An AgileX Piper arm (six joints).
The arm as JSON. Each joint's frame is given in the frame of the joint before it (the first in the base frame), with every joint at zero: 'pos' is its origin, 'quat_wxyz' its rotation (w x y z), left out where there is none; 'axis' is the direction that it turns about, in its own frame. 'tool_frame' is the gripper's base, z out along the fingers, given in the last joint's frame.
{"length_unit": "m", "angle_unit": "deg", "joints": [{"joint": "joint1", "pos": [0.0, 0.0, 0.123], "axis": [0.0, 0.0, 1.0]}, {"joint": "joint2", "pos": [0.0, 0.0, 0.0], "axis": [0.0, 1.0, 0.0]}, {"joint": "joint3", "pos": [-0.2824, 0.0, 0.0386], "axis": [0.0, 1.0, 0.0]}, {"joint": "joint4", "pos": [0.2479, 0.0, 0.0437], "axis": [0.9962, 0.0, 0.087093]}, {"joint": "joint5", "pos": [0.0, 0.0, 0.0], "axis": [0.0, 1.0, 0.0]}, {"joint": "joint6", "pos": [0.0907, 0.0, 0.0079], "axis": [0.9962, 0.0, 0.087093]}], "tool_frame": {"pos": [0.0, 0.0, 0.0], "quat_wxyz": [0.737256, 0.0, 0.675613, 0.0]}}
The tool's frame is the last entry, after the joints.
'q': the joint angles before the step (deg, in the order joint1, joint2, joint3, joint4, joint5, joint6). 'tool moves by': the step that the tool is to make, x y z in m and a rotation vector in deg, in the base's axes. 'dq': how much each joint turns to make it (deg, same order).
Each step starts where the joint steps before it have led.
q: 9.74, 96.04, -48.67, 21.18, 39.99, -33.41
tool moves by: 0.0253, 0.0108, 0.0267, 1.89, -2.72, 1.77
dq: 0.73, 1.08, -8.36, 0.43, 4.59, 0.00
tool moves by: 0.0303, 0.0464, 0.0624, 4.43, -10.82, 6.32
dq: 6.11, 0.47, -14.53, 1.46, 2.72, 0.00
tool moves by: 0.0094, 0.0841, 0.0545, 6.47, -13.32, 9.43
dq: 11.38, 3.62, -14.66, 1.48, -4.04, -0.10
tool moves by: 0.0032, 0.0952, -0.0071, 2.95, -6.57, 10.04
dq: 10.67, 11.29, -13.44, 0.56, -4.83, -2.10
